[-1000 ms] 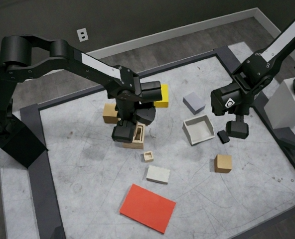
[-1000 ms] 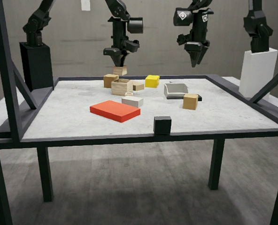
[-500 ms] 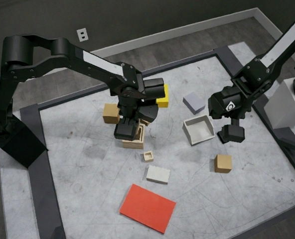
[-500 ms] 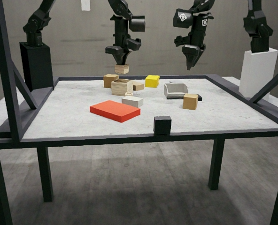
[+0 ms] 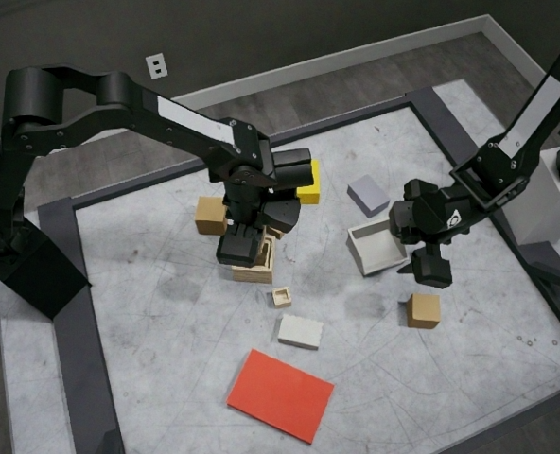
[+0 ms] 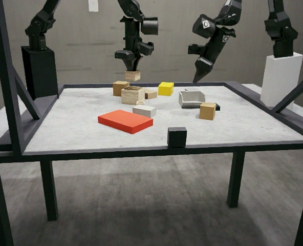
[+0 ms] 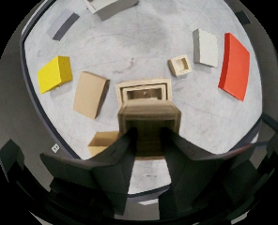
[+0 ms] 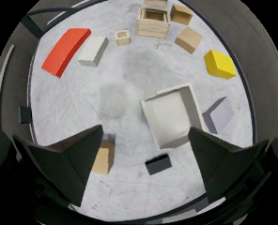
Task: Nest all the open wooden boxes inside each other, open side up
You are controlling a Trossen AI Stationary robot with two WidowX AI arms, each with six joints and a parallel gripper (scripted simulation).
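Now: the white tray 60 mm ahead of my right hand, 20 mm to the left of it and 120 mm below it. Round my right hand: black block 30 mm ahead, 70 mm to the right, 140 mm below; grey block 190 mm ahead, 10 mm to the left, 130 mm below; white block 90 mm behind, 200 mm to the left, 130 mm below.
Now: the tan block 100 mm ahead of my left hand, 50 mm to the right of it and 140 mm below it. The rest, counted from my left hand: red slab 260 mm behind, 20 mm to the right, 140 mm below; white block 160 mm behind, 70 mm to the right, 140 mm below; white tray 10 mm behind, 250 mm to the right, 130 mm below.
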